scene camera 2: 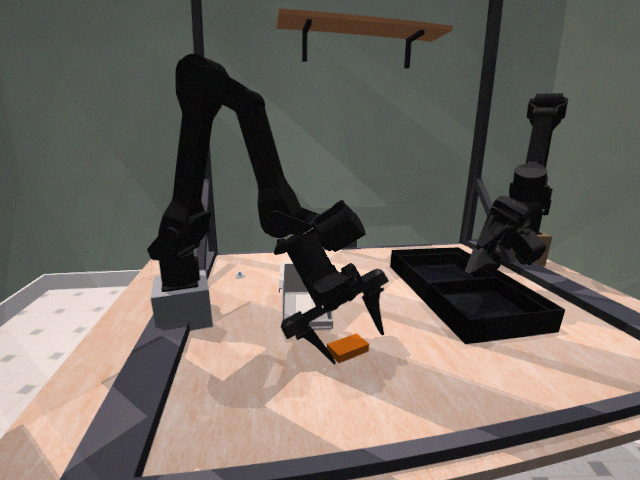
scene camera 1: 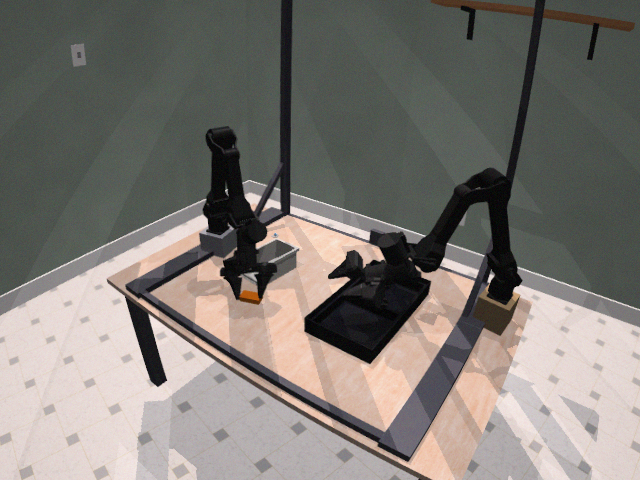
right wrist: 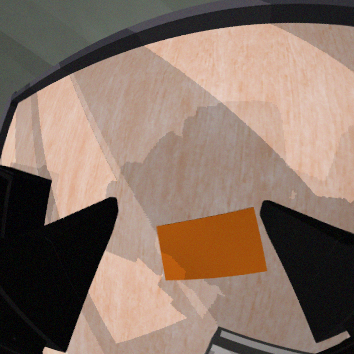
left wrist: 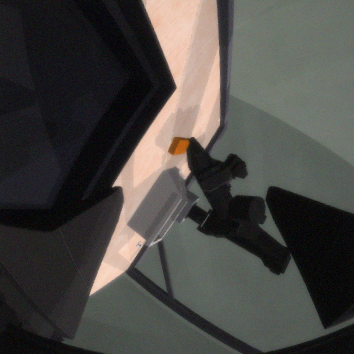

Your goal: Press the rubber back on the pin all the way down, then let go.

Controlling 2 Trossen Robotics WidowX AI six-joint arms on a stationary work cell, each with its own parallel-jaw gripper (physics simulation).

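Frame: origin at the left arm's base, x right, y ahead, z up, level; centimetres.
Where they show: left gripper, fingertip midpoint: (scene camera 2: 472, 260) (scene camera 1: 335, 285) (left wrist: 196, 193); right gripper, fingertip midpoint: (scene camera 2: 359, 349) (scene camera 1: 248, 299) (right wrist: 191, 206) (left wrist: 187, 137); left arm's base, origin of the base link: (scene camera 1: 499, 295); right arm's base, origin of the base link: (scene camera 2: 180, 282) (scene camera 1: 218, 229) (left wrist: 190, 209).
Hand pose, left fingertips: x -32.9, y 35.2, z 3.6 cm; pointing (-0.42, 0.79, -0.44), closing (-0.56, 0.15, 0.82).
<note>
Each offset is from my left fingertips to the centre of the thing.
A tiny blue-and-white item @(dy +48.7, dx +23.3, dz -12.5 cm) (scene camera 1: 275, 235) (scene camera 2: 239, 275) (left wrist: 139, 245), perhaps the pin with its back, lies on the table behind the grey bin; it is too small to tell its parts or how far the back is pressed. My right gripper (scene camera 1: 249, 298) (scene camera 2: 358, 347) (right wrist: 191, 206) is open and points down over the table in front of the bin, well away from that item. An orange block @(dy +24.8, dx -9.2, dz -12.2 cm) (scene camera 1: 250, 295) (scene camera 2: 348, 347) (left wrist: 179, 145) (right wrist: 210, 245) shows between its spread fingers, not gripped. My left gripper (scene camera 1: 356, 290) is open and empty over the black tray.
The grey bin @(dy +32.0, dx +4.3, dz -9.3 cm) (scene camera 1: 285, 266) (left wrist: 157, 205) stands between the right gripper and the tiny item, its rim at the bottom of the right wrist view. The two-part black tray @(dy -4.9, dx +11.5, dz -10.5 cm) (scene camera 1: 336, 338) (scene camera 2: 511, 328) lies under the left gripper. Dark frame rails (scene camera 1: 434, 382) edge the table.
</note>
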